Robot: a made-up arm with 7 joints.
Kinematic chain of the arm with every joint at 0, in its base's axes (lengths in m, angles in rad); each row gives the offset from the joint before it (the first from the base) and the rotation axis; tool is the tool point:
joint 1: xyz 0 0 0.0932 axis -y
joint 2: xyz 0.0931 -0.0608 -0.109 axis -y
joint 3: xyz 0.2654 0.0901 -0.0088 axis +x
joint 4: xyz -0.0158 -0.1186 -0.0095 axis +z
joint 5: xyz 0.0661 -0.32 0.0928 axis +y
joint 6: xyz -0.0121 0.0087 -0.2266 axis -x
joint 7: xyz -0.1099 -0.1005 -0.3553 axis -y
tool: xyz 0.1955 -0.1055 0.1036
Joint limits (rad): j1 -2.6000..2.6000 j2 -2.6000..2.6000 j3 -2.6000..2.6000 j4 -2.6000..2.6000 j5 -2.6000..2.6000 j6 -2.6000..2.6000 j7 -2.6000..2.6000
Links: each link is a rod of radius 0.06 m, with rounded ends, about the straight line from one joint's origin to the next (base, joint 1, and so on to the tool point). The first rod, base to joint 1, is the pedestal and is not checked.
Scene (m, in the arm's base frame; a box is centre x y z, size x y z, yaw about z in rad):
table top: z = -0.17
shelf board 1: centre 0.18 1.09 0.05 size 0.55 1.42 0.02 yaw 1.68
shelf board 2: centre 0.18 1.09 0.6 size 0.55 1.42 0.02 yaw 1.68
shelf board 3: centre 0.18 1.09 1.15 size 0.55 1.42 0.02 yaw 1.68
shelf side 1: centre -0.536 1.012 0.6 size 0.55 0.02 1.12 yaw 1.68
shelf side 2: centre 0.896 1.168 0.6 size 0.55 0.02 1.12 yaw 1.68
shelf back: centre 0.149 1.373 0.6 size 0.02 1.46 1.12 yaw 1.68
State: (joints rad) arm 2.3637 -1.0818 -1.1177 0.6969 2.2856 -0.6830 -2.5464
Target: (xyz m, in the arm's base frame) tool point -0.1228 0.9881 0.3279
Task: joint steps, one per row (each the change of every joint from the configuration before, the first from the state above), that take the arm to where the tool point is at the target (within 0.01 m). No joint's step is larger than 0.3 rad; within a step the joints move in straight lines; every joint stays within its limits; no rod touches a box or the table.
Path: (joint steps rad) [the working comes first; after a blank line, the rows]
Joints at the target: 2.4262 -0.9741 -1.9441 0.4269 2.4243 -0.4424 -2.4940
Straight joint move there: touches shelf side 1.

1: -0.1085 -0.0646 -0.0891 -0.0634 0.0095 -0.2108 0.0450
2: -0.1084 -0.0645 -0.0892 -0.0633 0.0095 -0.2107 0.0450
3: -0.1085 -0.0646 -0.0891 -0.0634 0.0095 -0.2108 0.0449
4: 0.1293 0.1005 -0.1863 -0.0266 0.0367 0.2910 -0.0275
5: 0.1293 0.1005 -0.1864 -0.0266 0.0367 0.2909 -0.0275
6: 0.1293 0.1004 -0.1863 -0.0267 0.0368 0.2910 -0.0275

